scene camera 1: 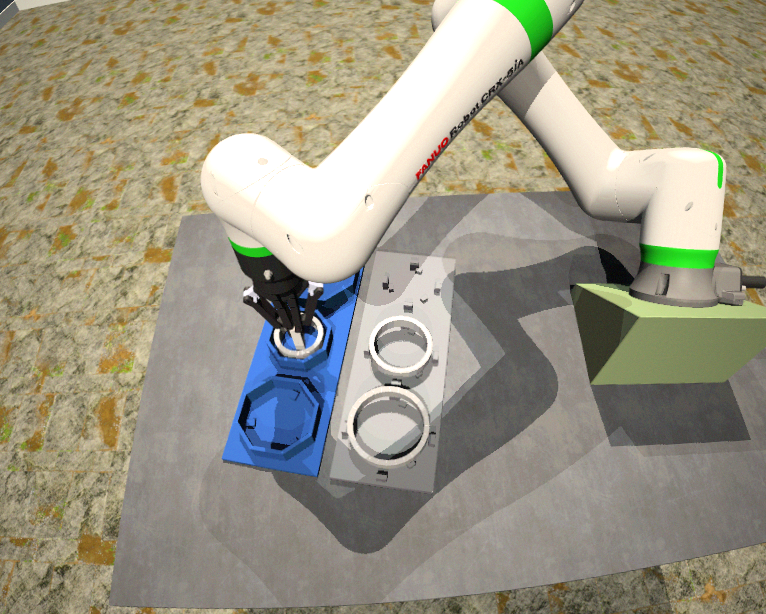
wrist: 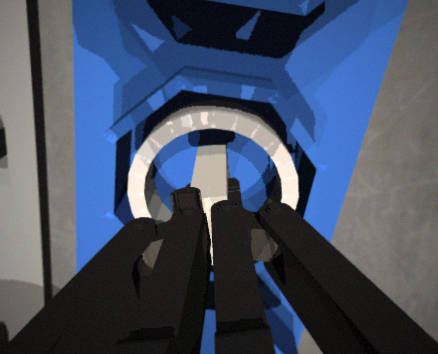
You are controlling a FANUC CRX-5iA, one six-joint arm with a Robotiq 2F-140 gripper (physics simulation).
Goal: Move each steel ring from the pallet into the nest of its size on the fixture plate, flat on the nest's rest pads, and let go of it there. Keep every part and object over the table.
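Frame: origin at the arm's base, x down, y back, z left, level; millimetres.
Seen in the pictures: gripper, fingertip midpoint: [scene camera 1: 300, 343] [wrist: 214, 167]; arm's base at its link origin: [scene camera 1: 672, 298].
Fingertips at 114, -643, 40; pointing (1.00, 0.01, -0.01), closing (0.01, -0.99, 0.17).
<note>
Offsets run from my fingertips to a thing's middle, as dx, dy, dz. "*": to the spot under its first point. Level surfaces: height alone.
My gripper [scene camera 1: 297, 338] [wrist: 214, 167] is shut and empty, its fingertips pointing down within the opening of the small steel ring {* -28, -14, +35} [scene camera 1: 287, 352] [wrist: 138, 185]. This ring lies inside the small octagonal nest {-14, +1, -1} [scene camera 1: 300, 364] of the blue fixture plate {* +3, +60, +75} [scene camera 1: 329, 383] [wrist: 95, 150]; I cannot tell whether it is flat on the pads or whether the fingertips touch it. The large nest [scene camera 1: 281, 415] is empty, with small pads showing. The medium ring {* -37, +132, +21} [scene camera 1: 372, 345] and the large ring {* -34, +107, +166} [scene camera 1: 351, 427] lie on the grey pallet {+5, +180, +17} [scene camera 1: 358, 477] [wrist: 15, 200]. The fingers hide the ring's near side in the wrist view.
Another octagonal nest {-14, +16, -150} [scene camera 1: 335, 300] is partly hidden behind the arm. Small locating blocks {-8, +190, -83} [scene camera 1: 407, 307] stand at the pallet's far end. The pallet lies close beside the blue plate. The robot's base stands on a green block [scene camera 1: 677, 351] at the right of the table {dx +11} [scene camera 1: 191, 543].
</note>
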